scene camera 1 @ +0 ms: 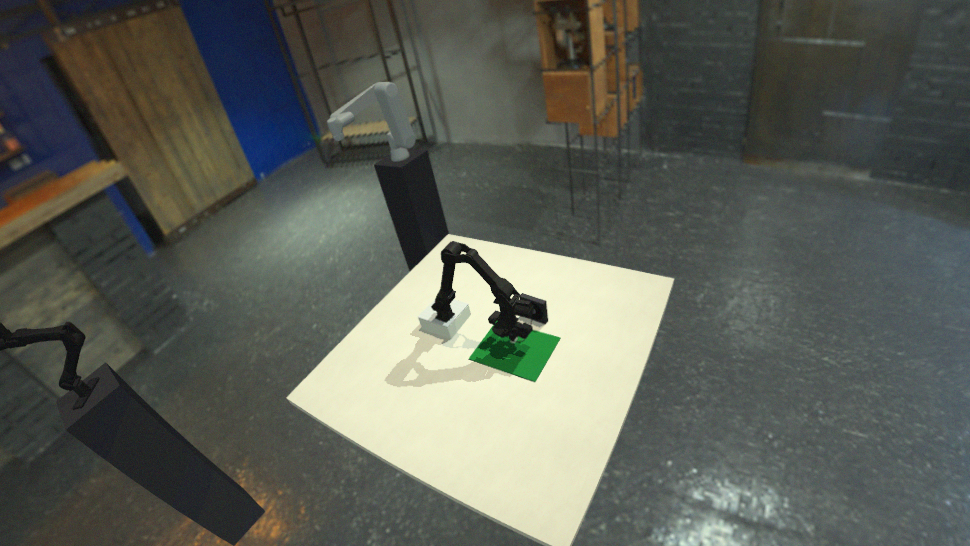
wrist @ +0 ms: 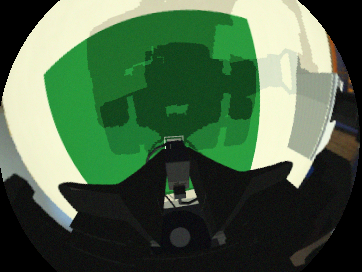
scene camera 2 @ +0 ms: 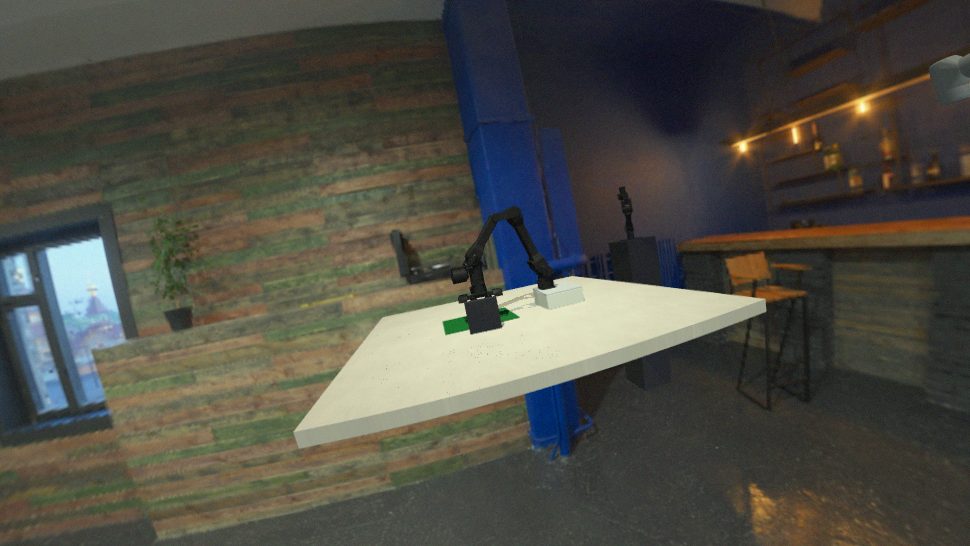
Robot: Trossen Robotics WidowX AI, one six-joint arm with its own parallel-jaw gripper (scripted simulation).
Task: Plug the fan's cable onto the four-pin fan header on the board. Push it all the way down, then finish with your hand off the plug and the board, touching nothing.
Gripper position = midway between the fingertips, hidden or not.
In view: my gripper (scene camera 1: 512, 338), a fan plug (wrist: 177, 162), a black fan box (scene camera 2: 483, 315) and a green board (scene camera 1: 526, 359).
My gripper shows as well in the wrist view (wrist: 175, 152). The black fan box shows as well in the wrist view (wrist: 186, 232). The green board shows as well in the wrist view (wrist: 114, 97).
